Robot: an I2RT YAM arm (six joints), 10 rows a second.
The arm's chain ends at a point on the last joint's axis. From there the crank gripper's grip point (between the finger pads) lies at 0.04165 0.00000 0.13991 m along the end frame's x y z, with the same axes.
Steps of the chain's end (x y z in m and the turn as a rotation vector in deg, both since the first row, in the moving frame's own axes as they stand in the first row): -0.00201 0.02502 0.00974 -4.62 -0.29 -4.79; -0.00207 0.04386 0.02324 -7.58 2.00 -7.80; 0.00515 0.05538 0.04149 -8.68 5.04 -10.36; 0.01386 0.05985 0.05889 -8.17 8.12 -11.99; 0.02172 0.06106 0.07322 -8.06 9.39 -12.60
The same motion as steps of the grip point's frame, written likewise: -0.00239 0.03284 0.00963 -4.62 -0.29 -4.79; 0.00363 0.05619 0.02086 -7.58 2.00 -7.80; 0.01840 0.06752 0.03630 -8.68 5.04 -10.36; 0.03416 0.06845 0.05088 -8.17 8.12 -11.99; 0.04488 0.06844 0.06390 -8.06 9.39 -12.60
